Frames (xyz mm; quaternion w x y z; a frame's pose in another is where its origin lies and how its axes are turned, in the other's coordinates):
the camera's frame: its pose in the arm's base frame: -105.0 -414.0 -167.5 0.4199 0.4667 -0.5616 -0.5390
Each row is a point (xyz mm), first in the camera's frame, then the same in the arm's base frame.
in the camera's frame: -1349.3 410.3 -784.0
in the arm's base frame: 915.6 729.8 336.2
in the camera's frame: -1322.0 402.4 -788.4
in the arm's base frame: 914.6 702.4 327.7
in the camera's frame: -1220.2 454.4 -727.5
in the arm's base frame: 830.0 615.1 372.4
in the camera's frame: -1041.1 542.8 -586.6
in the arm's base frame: 648.4 468.7 445.5
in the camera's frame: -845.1 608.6 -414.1
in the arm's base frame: 434.1 313.0 493.5
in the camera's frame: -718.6 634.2 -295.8
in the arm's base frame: 290.1 214.3 507.2
